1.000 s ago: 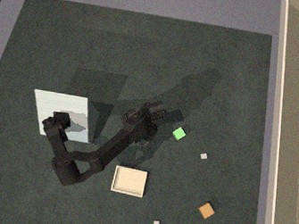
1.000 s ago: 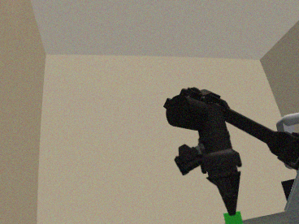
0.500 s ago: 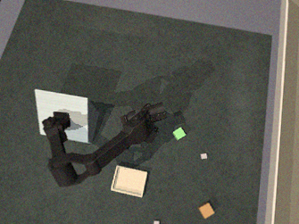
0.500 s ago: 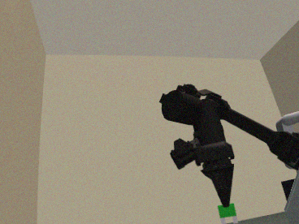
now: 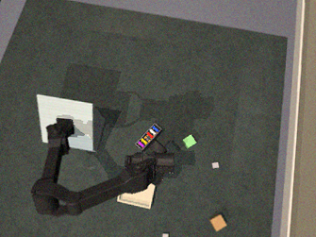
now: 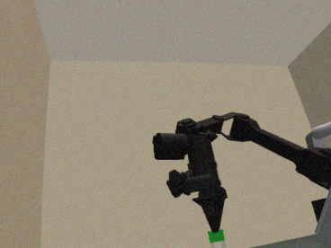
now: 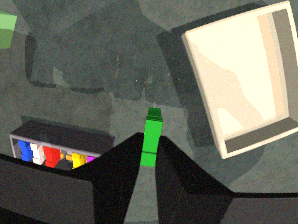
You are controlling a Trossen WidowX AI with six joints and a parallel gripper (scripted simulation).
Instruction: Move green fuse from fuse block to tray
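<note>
The beige tray is 10 cm to the right of my gripper tip, 9 cm below it and 2 cm behind it. From my gripper tip the other things lie so: red fuse: 13 cm to the left, 7 cm below; green fuse: 1 cm below; yellow fuse: 10 cm to the left, 7 cm below, 2 cm behind.
</note>
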